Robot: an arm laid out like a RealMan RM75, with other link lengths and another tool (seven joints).
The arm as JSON. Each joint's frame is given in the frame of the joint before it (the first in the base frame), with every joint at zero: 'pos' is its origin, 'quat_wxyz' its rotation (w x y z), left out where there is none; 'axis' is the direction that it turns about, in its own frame. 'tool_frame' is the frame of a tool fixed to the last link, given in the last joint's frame.
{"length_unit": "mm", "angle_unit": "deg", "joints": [
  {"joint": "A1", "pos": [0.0, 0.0, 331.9], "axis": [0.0, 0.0, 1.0]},
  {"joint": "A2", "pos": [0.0, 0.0, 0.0], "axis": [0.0, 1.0, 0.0]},
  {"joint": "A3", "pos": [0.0, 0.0, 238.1], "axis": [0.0, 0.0, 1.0]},
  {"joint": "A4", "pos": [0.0, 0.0, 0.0], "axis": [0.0, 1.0, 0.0]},
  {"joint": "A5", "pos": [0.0, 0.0, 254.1], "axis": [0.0, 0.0, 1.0]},
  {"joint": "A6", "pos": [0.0, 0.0, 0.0], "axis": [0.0, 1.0, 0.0]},
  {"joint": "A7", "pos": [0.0, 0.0, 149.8], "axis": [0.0, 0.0, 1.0]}
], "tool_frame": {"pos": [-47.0, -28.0, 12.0], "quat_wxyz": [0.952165, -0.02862, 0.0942, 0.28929]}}
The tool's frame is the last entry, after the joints.
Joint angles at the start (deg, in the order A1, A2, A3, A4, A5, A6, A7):
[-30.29 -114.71 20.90 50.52 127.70 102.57 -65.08]
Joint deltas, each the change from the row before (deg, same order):
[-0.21 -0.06 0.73 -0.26 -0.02 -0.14 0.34]
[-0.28 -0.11 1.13 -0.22 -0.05 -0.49 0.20]
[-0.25 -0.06 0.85 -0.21 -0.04 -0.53 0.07]
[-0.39 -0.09 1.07 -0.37 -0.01 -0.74 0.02]
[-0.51 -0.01 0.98 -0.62 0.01 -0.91 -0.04]
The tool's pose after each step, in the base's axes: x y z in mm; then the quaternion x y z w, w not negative. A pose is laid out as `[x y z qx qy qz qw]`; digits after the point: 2 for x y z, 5 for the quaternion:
[-343.41 377.44 185.21 -0.92229 0.24816 -0.19040 0.22705]
[-340.46 380.36 181.25 -0.92294 0.25333 -0.18873 0.21998]
[-338.38 382.97 178.40 -0.92351 0.25646 -0.18684 0.21553]
[-335.57 386.45 174.19 -0.92436 0.25967 -0.18484 0.20968]
[-332.92 390.47 169.82 -0.92527 0.26166 -0.18297 0.20475]

